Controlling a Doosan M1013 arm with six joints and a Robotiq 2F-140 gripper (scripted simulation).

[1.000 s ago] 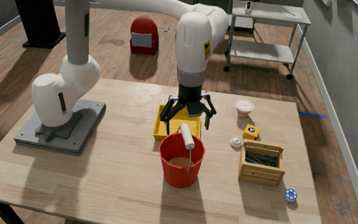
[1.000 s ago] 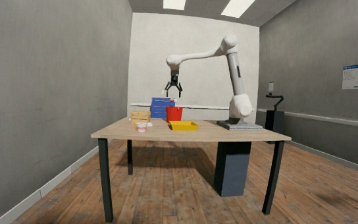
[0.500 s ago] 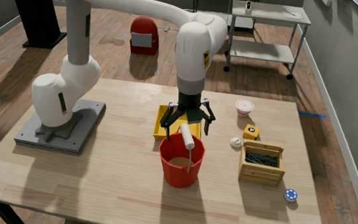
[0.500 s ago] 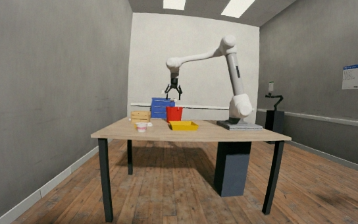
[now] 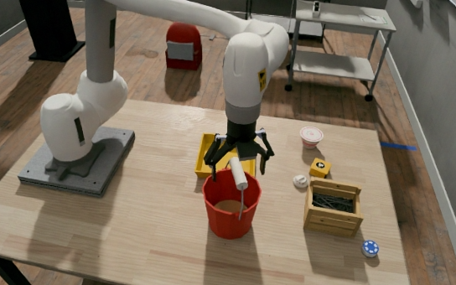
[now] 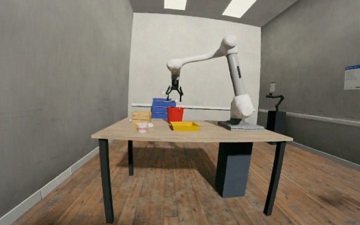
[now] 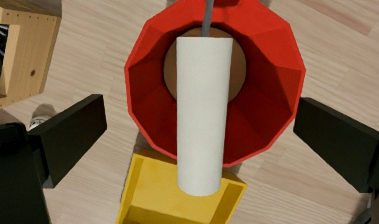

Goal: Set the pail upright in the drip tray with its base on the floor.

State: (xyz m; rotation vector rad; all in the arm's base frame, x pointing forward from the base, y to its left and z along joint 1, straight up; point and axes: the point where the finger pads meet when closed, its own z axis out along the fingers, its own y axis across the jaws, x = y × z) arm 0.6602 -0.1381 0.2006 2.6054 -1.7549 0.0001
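My hand is 10 mm past the red pail and 100 mm above it. Also, from my hand: white cup: 260 mm ahead, 450 mm to the left, 210 mm below; then blue disc: 460 mm ahead, 40 mm to the right, 230 mm below; then yellow drip tray: 80 mm behind, 280 mm to the left, 230 mm below.
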